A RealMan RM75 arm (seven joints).
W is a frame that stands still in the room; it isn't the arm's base.
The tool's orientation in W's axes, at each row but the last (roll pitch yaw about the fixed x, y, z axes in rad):
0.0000 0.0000 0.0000
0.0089 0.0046 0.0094
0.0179 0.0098 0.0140
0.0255 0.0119 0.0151
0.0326 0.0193 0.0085
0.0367 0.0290 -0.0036
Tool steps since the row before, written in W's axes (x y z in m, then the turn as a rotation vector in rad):
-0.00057 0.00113 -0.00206 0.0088 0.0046 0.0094
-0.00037 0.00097 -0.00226 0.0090 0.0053 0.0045
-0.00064 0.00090 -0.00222 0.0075 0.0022 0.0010
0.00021 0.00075 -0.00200 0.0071 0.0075 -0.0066
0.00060 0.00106 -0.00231 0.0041 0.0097 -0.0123
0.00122 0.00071 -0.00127 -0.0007 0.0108 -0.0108
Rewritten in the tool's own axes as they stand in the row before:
-0.00057 0.00113 -0.00206 0.0088 0.0046 0.0094
-0.00035 0.00095 -0.00227 0.0090 0.0053 0.0045
-0.00061 0.00087 -0.00224 0.0075 0.0021 0.0010
0.00025 0.00070 -0.00202 0.0073 0.0072 -0.0067
0.00065 0.00098 -0.00233 0.0044 0.0093 -0.0125
0.00125 0.00067 -0.00126 -0.0004 0.0104 -0.0112

